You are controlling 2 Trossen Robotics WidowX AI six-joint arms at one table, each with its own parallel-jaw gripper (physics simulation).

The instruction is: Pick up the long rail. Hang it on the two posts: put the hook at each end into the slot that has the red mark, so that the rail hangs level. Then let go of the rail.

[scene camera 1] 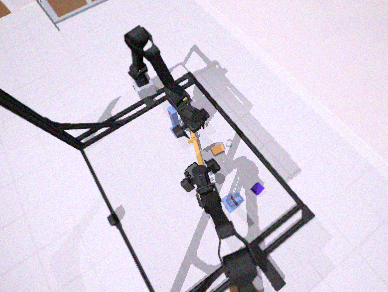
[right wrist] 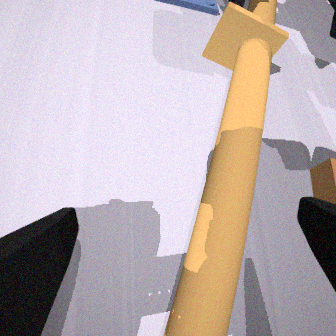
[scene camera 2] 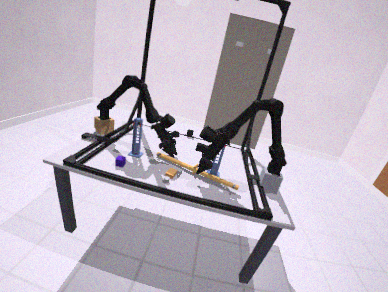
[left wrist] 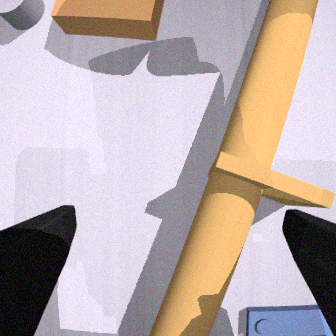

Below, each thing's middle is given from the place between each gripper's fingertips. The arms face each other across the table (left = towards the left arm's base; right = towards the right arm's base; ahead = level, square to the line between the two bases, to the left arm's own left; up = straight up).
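Labels:
From my right hand, the orange block (left wrist: 145,27) is 40 mm to the left and 130 mm ahead, and 30 mm below. The long orange rail (left wrist: 240,174) is 50 mm ahead of that same right hand, 130 mm to the left of it and 10 mm below it.
As for my left hand, the rail is 2 cm to the right of it, 2 cm behind it and 2 cm below it, while the block is 12 cm to the right of this hand, 6 cm ahead of it and 3 cm below it.

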